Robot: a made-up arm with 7 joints.
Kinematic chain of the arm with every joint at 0, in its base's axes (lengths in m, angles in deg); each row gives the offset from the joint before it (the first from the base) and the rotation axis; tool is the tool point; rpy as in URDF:
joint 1: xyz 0 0 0.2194 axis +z
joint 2: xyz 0 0 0 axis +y
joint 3: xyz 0 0 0.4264 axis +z
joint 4: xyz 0.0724 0 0 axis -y
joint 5: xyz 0.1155 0 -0.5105 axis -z
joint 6: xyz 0 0 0 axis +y
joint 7: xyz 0.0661 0 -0.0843 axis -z
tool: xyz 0 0 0 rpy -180 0 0
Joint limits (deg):
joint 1: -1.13..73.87
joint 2: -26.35..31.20
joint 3: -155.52..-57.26
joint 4: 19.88..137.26
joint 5: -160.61..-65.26
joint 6: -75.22..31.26
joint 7: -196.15..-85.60
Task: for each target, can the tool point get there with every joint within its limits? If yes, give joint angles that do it. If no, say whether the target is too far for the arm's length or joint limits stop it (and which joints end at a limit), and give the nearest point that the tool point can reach.
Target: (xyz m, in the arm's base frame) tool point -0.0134 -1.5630 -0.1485
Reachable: no: too far | nearest point -0.0068 -0.7931 0.2786 | short by 0.880 m
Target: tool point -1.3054 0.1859 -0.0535
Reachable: no: too far | nearest point -0.7366 -0.2776 0.2729 | short by 0.803 m
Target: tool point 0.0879 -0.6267 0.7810
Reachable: yes | joints 17.03 15.38 -117.52 87.32 -89.24 -3.84 -180.70
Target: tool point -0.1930 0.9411 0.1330
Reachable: no: joint limits stop it (at a limit: joint 1, joint 3, joint 4) | nearest point 0.2825 0.1912 0.1928 | short by 0.890 m
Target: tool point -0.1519 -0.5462 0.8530
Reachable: yes | joints 12.87 16.62 -138.14 87.26 -78.38 -9.89 -94.72
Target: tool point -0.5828 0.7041 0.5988
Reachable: no: joint limits stop it (at a limit: joint 1, joint 2, joint 3, joint 4, joint 5, joint 6) | nearest point -0.6446 -0.1718 0.7785 | short by 0.896 m
